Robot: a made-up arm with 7 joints.
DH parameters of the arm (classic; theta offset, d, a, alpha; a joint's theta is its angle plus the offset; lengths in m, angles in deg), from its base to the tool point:
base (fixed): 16.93 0 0.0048 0
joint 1: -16.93 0.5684 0.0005 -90
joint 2: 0 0.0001 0.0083 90
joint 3: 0 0.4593 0.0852 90
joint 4: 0 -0.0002 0.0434 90
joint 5: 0 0.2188 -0.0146 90
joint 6: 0 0.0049 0.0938 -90
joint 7: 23.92 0 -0.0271 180
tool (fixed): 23.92 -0.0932 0 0
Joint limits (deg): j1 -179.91..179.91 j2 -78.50..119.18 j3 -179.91..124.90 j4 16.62..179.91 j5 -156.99..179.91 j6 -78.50..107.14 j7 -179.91..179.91
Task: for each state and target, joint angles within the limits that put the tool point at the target. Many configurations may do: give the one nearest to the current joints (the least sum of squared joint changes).
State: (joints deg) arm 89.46 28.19 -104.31 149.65 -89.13 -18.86 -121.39
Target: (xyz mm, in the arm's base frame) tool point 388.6 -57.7 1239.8
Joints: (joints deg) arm 42.10 19.99 -105.54 129.44 -89.74 6.32 -124.11
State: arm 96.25 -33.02 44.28 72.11 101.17 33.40 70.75
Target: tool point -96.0 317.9 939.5
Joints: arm 80.77 -13.67 27.40 50.43 104.27 27.20 72.37
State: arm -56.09 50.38 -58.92 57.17 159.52 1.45 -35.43
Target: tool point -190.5 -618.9 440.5
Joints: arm -77.04 76.45 -52.40 94.42 159.03 21.17 -34.29
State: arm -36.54 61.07 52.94 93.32 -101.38 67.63 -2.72
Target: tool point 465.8 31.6 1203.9
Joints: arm -24.58 19.07 64.41 136.81 -112.98 57.32 -4.76
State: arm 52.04 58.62 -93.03 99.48 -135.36 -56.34 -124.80
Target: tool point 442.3 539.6 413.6
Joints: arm 70.98 87.82 -76.50 132.28 -117.08 -24.66 -121.96
